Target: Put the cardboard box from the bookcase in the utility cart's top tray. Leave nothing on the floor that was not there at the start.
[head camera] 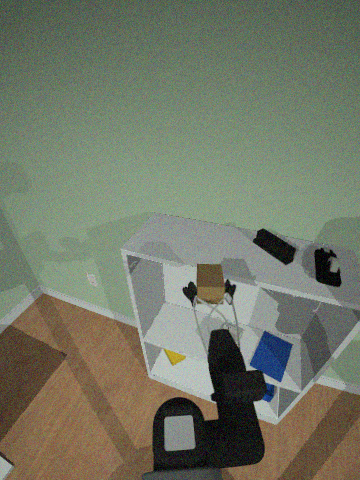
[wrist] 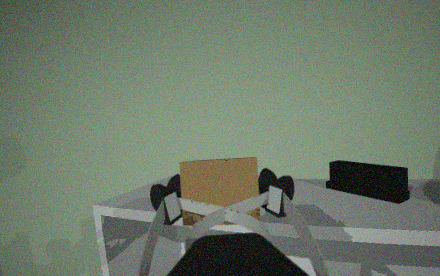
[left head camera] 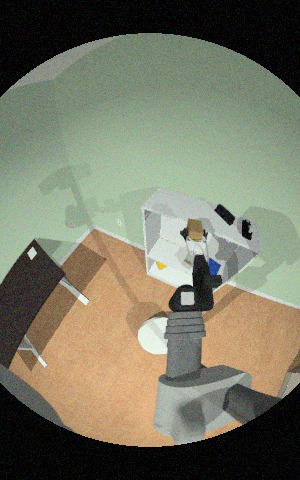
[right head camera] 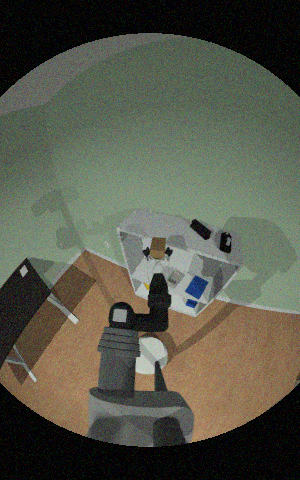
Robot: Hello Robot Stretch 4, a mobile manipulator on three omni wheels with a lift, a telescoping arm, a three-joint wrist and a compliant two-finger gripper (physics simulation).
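Seen in the pictures: gripper, fingertip midpoint: (head camera: 208, 282) (wrist: 223, 187) (left head camera: 193, 229) (right head camera: 157, 247); robot's base at its link origin: (left head camera: 157, 334) (right head camera: 146, 354).
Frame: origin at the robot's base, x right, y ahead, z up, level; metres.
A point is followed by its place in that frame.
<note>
The brown cardboard box (head camera: 210, 283) {x 0.086, y 0.450, z 1.152 m} (left head camera: 195, 229) {x 0.085, y 0.451, z 1.152 m} (right head camera: 158, 247) {x 0.092, y 0.452, z 1.151 m} (wrist: 219, 185) {x 0.086, y 0.435, z 1.134 m} is between the two black fingertips of my gripper (head camera: 210, 292) {x 0.089, y 0.482, z 1.121 m} (left head camera: 194, 234) {x 0.089, y 0.482, z 1.121 m} (right head camera: 158, 253) {x 0.089, y 0.482, z 1.121 m} (wrist: 223, 187) {x 0.089, y 0.482, z 1.121 m}, which is shut on it. The box is upright and held off the surface, in front of the upper front edge of the white bookcase (head camera: 135, 305) {x -0.162, y 0.743, z 0.723 m} (left head camera: 145, 240) {x -0.161, y 0.748, z 0.679 m} (right head camera: 126, 260) {x -0.159, y 0.749, z 0.685 m} (wrist: 100, 240) {x -0.168, y 0.745, z 0.956 m}. Its underside is partly hidden by the gripper's linkage in the wrist view. The utility cart cannot be made out in these views.
A black block (head camera: 274, 246) {x 0.346, y 0.676, z 1.068 m} (wrist: 369, 180) {x 0.349, y 0.671, z 1.062 m} and another black object (head camera: 327, 267) {x 0.461, y 0.553, z 1.077 m} lie on the bookcase top. Blue (head camera: 271, 355) {x 0.458, y 0.603, z 0.464 m} and yellow (head camera: 174, 356) {x -0.005, y 0.811, z 0.117 m} items are on its shelves. A dark table (left head camera: 31, 295) {x -1.094, y 0.088, z 0.691 m} stands at the left. A round white object (left head camera: 153, 335) {x -0.048, y -0.003, z 0.187 m} (right head camera: 151, 355) {x 0.053, y -0.001, z 0.187 m} is on the floor near the arm.
</note>
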